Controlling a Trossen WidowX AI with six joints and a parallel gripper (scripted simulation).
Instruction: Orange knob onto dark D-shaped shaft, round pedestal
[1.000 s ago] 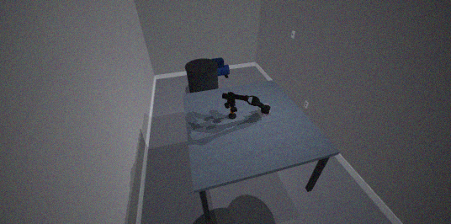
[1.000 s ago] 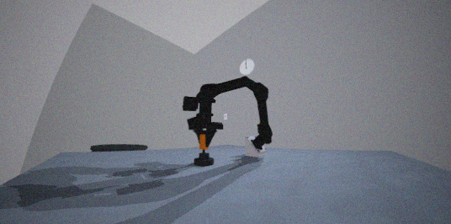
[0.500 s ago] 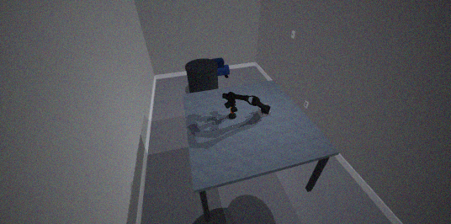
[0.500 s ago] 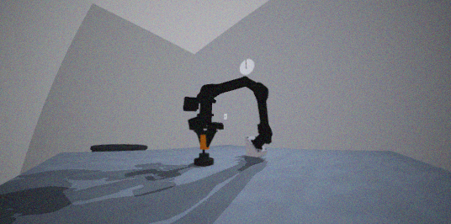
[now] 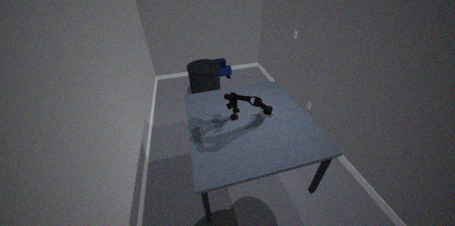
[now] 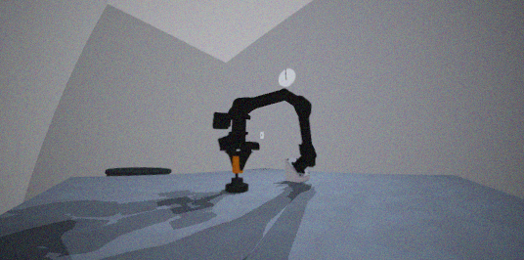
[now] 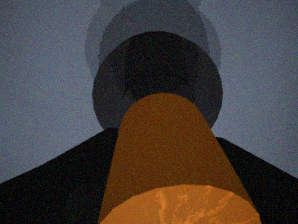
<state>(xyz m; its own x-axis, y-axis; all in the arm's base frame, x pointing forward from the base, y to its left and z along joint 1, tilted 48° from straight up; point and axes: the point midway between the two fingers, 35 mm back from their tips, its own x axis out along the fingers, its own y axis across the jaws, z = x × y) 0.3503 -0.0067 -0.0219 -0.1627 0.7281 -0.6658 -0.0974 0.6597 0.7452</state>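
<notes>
Right now the orange knob is 20 mm above my gripper tip. Round my gripper tip: dark round pedestal (40 mm below).
</notes>
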